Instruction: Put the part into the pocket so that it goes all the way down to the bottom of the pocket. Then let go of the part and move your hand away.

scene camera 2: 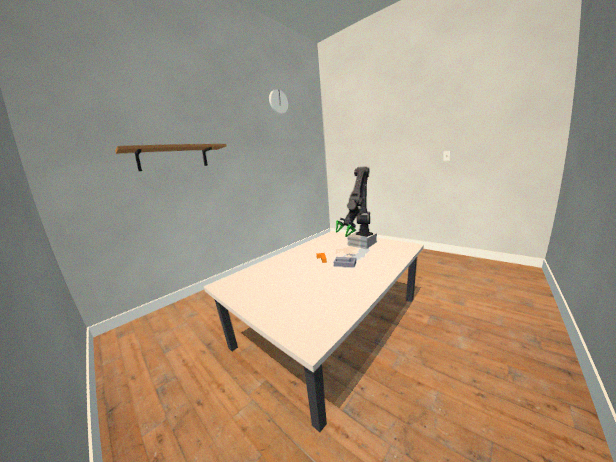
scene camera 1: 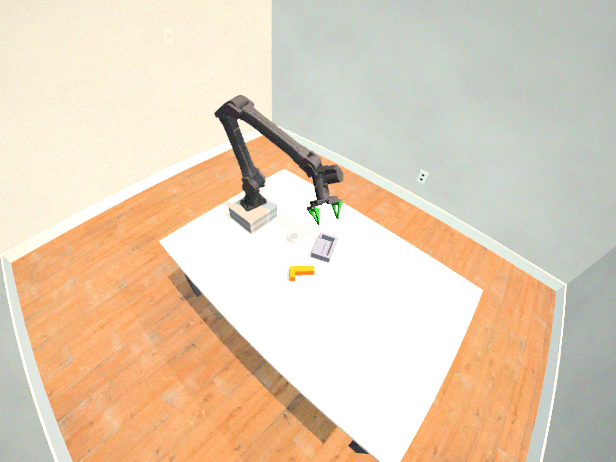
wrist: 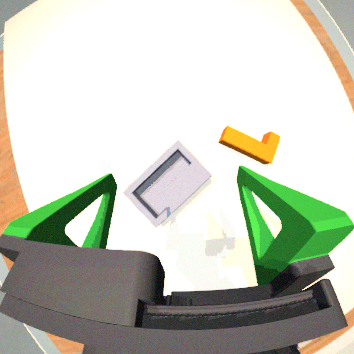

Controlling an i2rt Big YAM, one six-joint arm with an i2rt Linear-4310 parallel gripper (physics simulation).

Scene:
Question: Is my gripper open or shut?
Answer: Open.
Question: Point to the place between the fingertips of my gripper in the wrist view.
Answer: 173, 175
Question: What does my gripper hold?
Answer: Nothing.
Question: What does the orange L-shaped part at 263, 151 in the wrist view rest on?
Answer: The table.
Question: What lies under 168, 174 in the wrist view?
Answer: A grey pocket block.

